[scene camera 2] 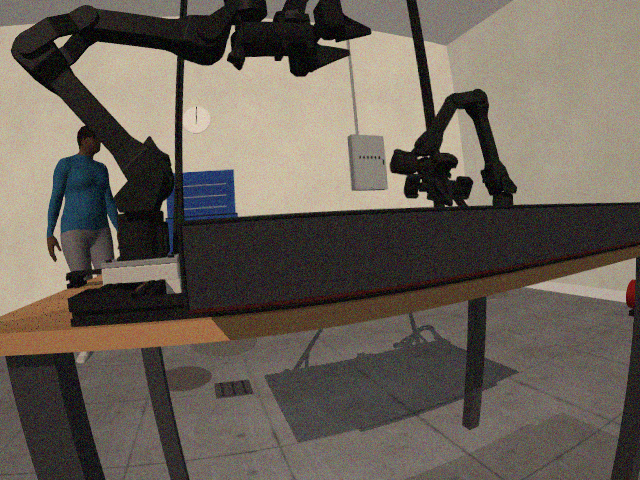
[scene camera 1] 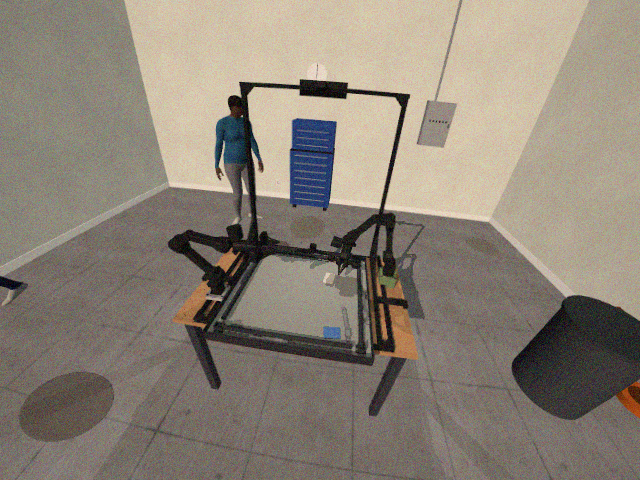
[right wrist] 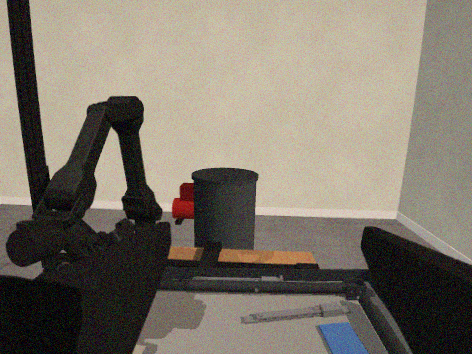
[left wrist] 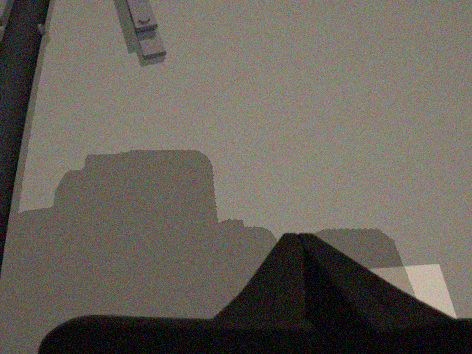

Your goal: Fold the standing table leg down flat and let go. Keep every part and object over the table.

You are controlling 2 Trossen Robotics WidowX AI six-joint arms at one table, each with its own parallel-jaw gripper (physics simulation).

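Pixels of known places: left gripper, between the fingertips: [scene camera 2: 451, 204] [scene camera 1: 338, 274] [left wrist: 296, 247]; right gripper, between the fingertips: [scene camera 2: 359, 42] [scene camera 1: 277, 246] [right wrist: 266, 234]; left arm's base, origin of its link: [scene camera 1: 388, 273]; right arm's base, origin of its link: [scene camera 2: 143, 257] [scene camera 1: 217, 290].
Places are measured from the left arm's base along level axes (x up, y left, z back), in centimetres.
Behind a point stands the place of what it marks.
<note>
The table leg, a long dark bar [scene camera 1: 363, 310] @[x -1.4, y 32.8, z -13.8 cm] [left wrist: 19, 110] @[x -1.9, y 24.7, z -17.2 cm] [right wrist: 235, 286] @[x -1.5, y 28.3, z -16.8 cm], lies flat along the right edge of the grey underside panel [scene camera 1: 279, 304] @[x -3.6, y 38.2, z -57.6 cm] in scene camera 1. No leg stands upright from the panel. My left gripper [scene camera 1: 340, 271] @[x 2.7, y 13.2, z -30.0 cm] [left wrist: 296, 247] @[x 2.7, y 13.2, z -30.0 cm] is shut and empty, pointing down above the panel's back right part, apart from the leg. Its tips are hidden behind the panel edge in scene camera 2. My right gripper [scene camera 1: 279, 241] @[x 30.5, y 34.3, z -59.0 cm] [scene camera 2: 360, 42] @[x 30.5, y 34.3, z -59.0 cm] [right wrist: 266, 234] @[x 30.5, y 34.3, z -59.0 cm] is open and empty, raised at the back left in scene camera 1, far from the leg.
A white block [scene camera 1: 328, 279] @[x -4.3, y 10.9, z -35.8 cm] [left wrist: 434, 286] @[x -4.3, y 13.3, z -38.1 cm], a blue pad [scene camera 1: 331, 332] @[x -2.7, y 49.0, z -28.0 cm] [right wrist: 343, 337] @[x -2.7, y 49.1, z -27.4 cm] and a grey strut [scene camera 1: 346, 321] @[x -2.2, y 41.3, z -21.7 cm] [left wrist: 143, 20] @[x -2.4, y 33.8, z -23.8 cm] [right wrist: 287, 314] @[x -2.3, y 39.4, z -23.1 cm] lie on the panel. A green block [scene camera 1: 387, 279] @[x -1.2, y 4.8, z -0.3 cm] is beside the left arm's base. A black overhead frame [scene camera 1: 393, 155] @[x 65.9, y -22.0, z -10.2 cm] rises behind.
</note>
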